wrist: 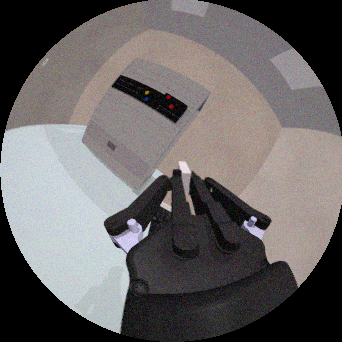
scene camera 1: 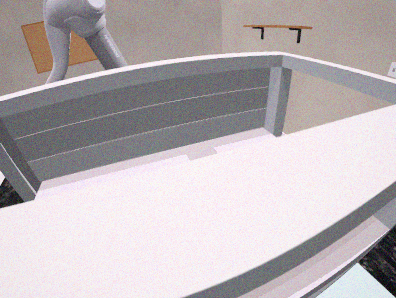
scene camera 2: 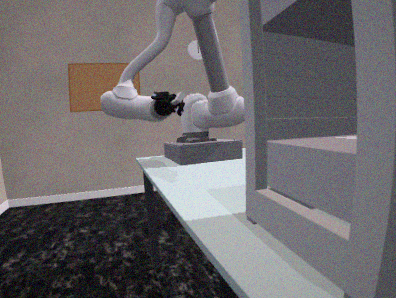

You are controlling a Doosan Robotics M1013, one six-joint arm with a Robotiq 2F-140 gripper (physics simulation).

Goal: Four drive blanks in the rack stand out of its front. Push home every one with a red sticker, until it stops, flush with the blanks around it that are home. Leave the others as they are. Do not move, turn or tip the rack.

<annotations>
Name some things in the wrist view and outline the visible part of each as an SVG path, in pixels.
My gripper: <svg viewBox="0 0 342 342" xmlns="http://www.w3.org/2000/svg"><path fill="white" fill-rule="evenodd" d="M270 217L249 206L213 178L204 177L204 179L201 179L194 171L189 170L185 161L178 161L178 167L172 170L171 177L163 174L159 175L126 208L110 215L103 222L113 244L126 253L125 263L129 275L129 285L124 301L120 334L154 341L204 339L243 327L282 303L298 286L287 262L279 260L270 264L267 261L261 237L271 222ZM184 191L189 190L188 195L190 194L195 214L190 212L189 203L186 201ZM171 190L171 217L142 238L142 232L149 224L167 191Z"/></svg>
A grey rack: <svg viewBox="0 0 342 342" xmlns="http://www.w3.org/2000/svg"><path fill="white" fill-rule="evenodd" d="M135 57L118 74L99 100L87 123L81 141L137 190L152 175L183 131L199 113L210 91L177 71Z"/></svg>
</annotations>
